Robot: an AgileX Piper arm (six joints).
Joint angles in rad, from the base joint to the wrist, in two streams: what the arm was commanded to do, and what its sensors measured. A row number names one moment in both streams.
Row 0, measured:
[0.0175 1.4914 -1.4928 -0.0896 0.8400 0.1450]
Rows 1 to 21, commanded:
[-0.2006 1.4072 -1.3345 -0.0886 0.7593 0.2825]
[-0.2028 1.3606 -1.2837 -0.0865 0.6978 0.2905]
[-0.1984 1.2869 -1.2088 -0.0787 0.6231 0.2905]
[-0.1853 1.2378 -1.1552 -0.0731 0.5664 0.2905]
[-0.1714 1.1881 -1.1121 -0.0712 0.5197 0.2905]
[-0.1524 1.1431 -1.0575 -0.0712 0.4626 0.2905]
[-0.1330 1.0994 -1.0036 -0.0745 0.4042 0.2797]
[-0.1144 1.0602 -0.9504 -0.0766 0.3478 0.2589]
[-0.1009 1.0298 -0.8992 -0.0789 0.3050 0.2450]
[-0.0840 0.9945 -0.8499 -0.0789 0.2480 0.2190]
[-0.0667 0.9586 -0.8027 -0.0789 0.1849 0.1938]
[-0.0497 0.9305 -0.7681 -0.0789 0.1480 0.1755]
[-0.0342 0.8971 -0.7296 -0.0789 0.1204 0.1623]
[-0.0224 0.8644 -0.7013 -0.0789 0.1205 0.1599]
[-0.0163 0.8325 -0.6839 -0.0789 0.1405 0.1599]
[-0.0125 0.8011 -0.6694 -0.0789 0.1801 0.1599]
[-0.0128 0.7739 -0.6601 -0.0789 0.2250 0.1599]
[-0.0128 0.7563 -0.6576 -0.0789 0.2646 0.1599]
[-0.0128 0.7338 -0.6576 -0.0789 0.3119 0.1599]
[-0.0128 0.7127 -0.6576 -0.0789 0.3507 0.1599]
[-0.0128 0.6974 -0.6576 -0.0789 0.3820 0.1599]
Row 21, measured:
[-0.0185 0.7708 -0.6672 -0.0769 0.2616 0.1726]
